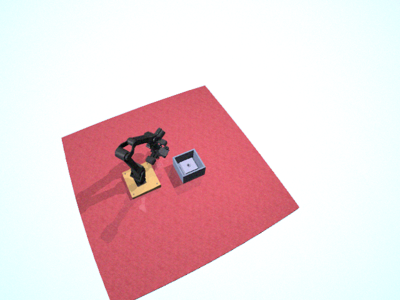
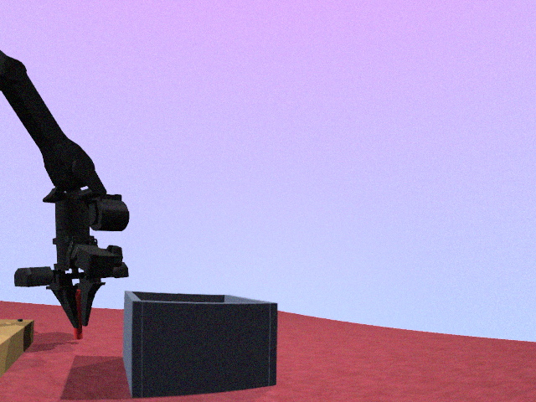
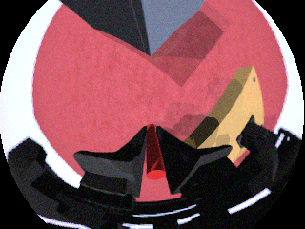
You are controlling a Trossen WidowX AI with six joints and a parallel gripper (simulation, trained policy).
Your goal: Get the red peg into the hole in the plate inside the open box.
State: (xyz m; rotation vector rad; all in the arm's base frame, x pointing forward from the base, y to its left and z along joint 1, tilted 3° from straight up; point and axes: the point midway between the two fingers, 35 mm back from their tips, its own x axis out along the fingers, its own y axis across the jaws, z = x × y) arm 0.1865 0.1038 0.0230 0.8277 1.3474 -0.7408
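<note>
Now: the pale plate 140 mm ahead of my gripper tip, 170 mm to the right of it and 20 mm above it. From my gripper tip the other things lie so: red peg: 10 mm behind, 10 mm to the left, 20 mm above; then grey box: 140 mm ahead, 170 mm to the right.
</note>
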